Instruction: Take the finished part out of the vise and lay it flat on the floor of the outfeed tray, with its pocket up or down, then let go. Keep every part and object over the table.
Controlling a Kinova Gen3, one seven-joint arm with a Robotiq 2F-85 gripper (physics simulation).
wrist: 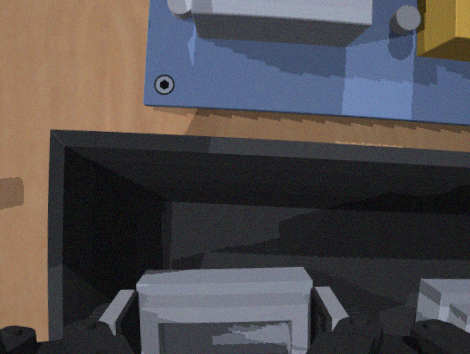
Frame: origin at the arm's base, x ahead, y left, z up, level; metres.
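Seen in the pictures: gripper, fingertip midpoint: [225,315].
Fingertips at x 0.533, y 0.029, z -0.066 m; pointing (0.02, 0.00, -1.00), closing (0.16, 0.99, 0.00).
Pixels of each thing's top centre, then the offset from my fingertips to it. "spot": a spot on its surface instead. Level surfaces: height alone.
- finished part, middle of its top: [225,349] dx +0.004, dy -0.001, dz +0.021 m
- black outfeed tray, surface spot: [56,225] spot: dx -0.043, dy -0.050, dz +0.007 m
- light grey part, surface spot: [435,292] spot: dx +0.010, dy +0.080, dz -0.007 m
- blue plate, surface spot: [250,92] spot: dx -0.078, dy +0.024, dz -0.027 m
- grey block, surface spot: [280,12] spot: dx -0.099, dy +0.036, dz +0.009 m
- yellow block, surface spot: [442,27] spot: dx -0.088, dy +0.096, dz -0.002 m
- Wooden table, its level: dz -0.035 m
The finished part [225,299] is a light grey block with a rectangular pocket facing the camera. It shows at the bottom centre of the wrist view, its lower portion cut off by the frame. My gripper [225,315] is shut on it, one finger against its left side and one against its right. The part looks roughly level, over the left portion of the black outfeed tray [56,225]. The gap between its underside and the tray floor is hidden. The vise cannot be made out for certain in this view.
Another light grey part [435,292] with a recess is in the tray at the right edge. Beyond the tray's far wall lies a blue plate [250,92] bearing a grey block [280,12], round grey pins [407,18] and a yellow block [442,27]. Wooden table [25,125] shows at left.
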